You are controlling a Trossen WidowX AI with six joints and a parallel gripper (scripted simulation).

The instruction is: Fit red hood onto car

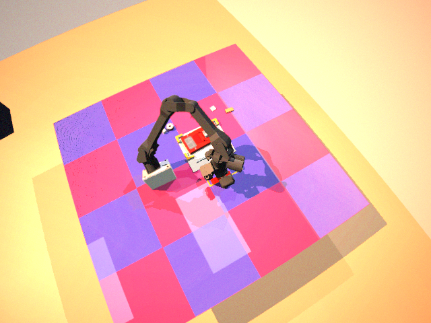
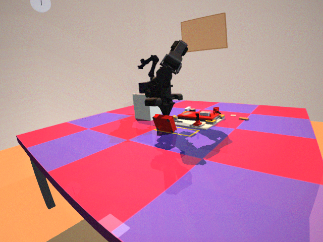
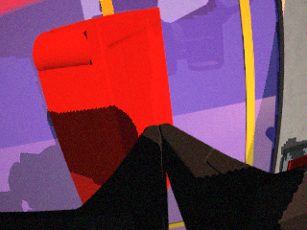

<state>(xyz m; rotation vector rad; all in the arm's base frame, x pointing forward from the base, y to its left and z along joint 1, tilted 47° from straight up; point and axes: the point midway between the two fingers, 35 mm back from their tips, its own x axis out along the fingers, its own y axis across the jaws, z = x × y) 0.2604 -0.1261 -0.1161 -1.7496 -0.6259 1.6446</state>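
Now: gripper tip 10 mm to the left of the red hood and 10 mm above it.
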